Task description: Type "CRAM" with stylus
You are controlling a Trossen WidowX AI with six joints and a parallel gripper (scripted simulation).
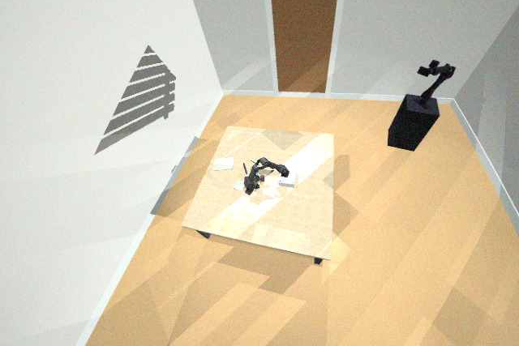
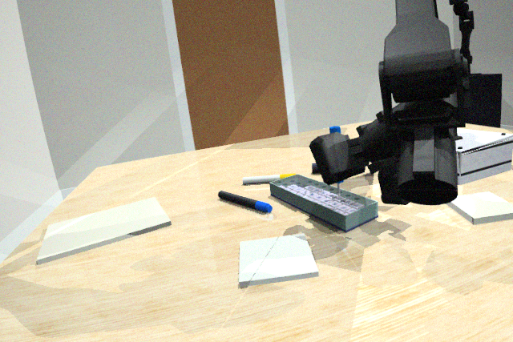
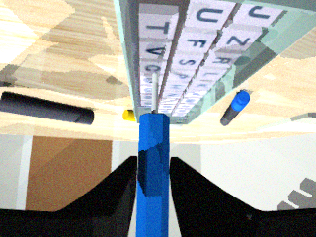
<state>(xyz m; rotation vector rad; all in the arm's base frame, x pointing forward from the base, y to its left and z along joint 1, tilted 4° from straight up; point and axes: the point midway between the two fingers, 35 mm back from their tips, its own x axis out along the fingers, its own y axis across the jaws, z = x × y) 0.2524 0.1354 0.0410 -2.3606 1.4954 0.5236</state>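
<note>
The keyboard lies 3 cm ahead of my gripper tip, 2 cm to the right of it and 6 cm below it. Also, from my gripper tip: stylus tip (5 cm below); then blue stylus (1 cm below).
</note>
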